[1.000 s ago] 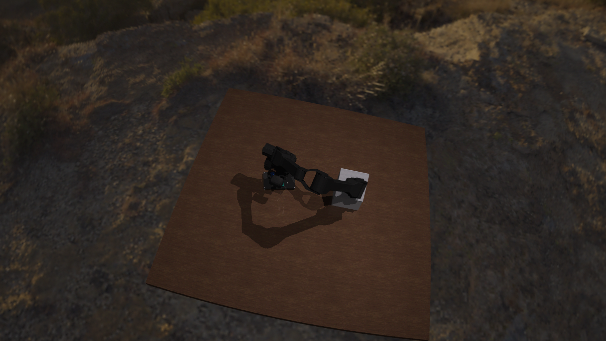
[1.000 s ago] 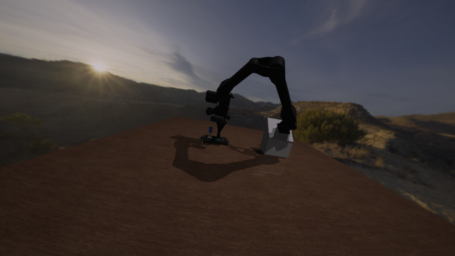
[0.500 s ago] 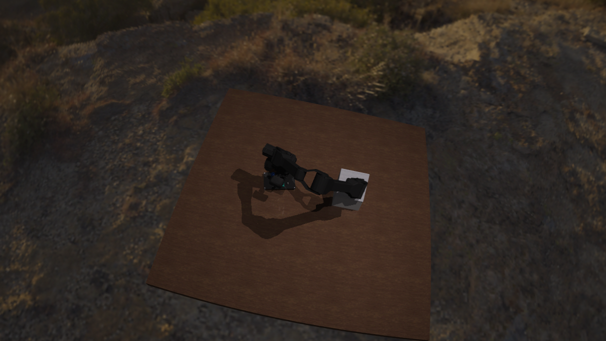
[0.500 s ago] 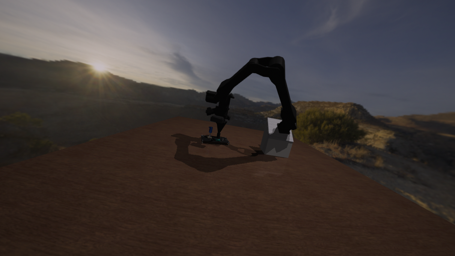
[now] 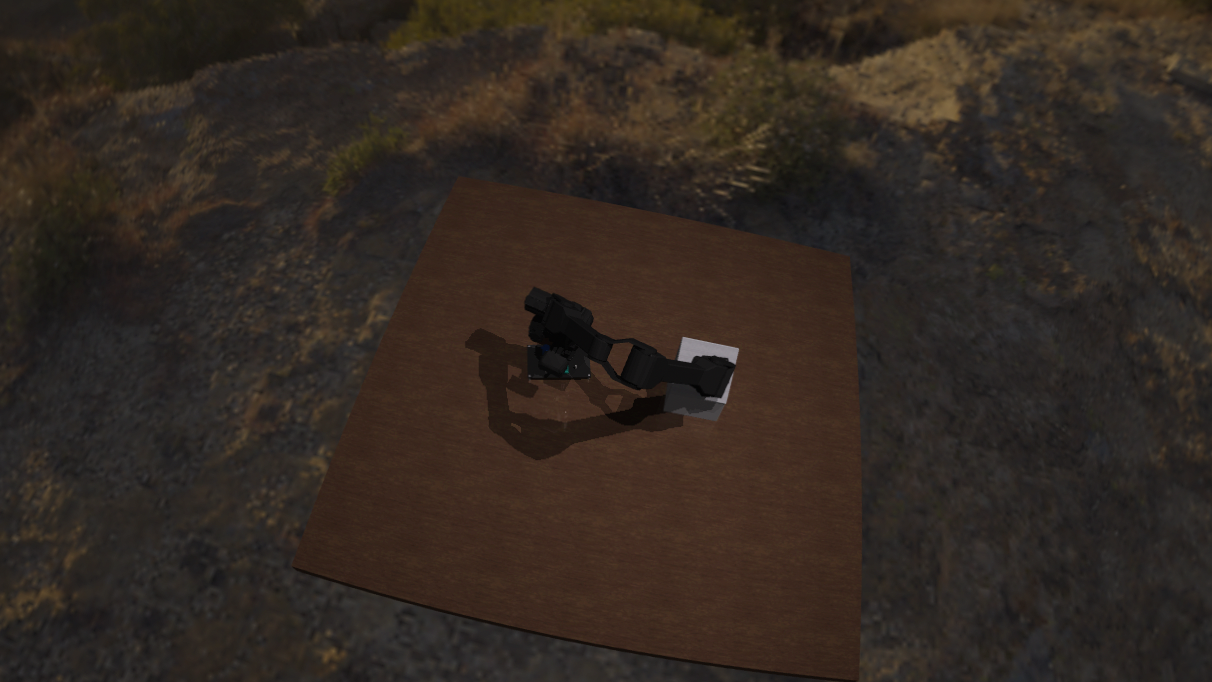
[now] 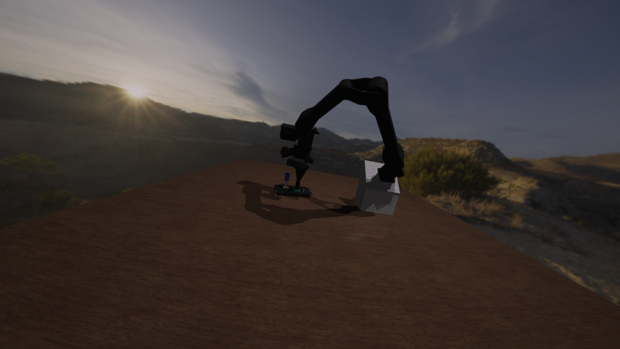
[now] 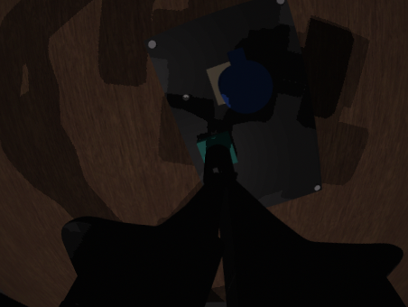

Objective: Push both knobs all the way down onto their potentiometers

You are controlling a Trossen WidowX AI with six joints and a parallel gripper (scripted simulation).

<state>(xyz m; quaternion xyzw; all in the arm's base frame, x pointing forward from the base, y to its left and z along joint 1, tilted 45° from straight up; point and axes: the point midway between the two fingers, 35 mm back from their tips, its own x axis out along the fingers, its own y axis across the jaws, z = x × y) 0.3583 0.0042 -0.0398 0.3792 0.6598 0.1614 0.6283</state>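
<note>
Now: gripper tip 10 mm above the black knob. Also, from my gripper tip: blue knob: 50 mm ahead, 10 mm to the right, 10 mm above.
</note>
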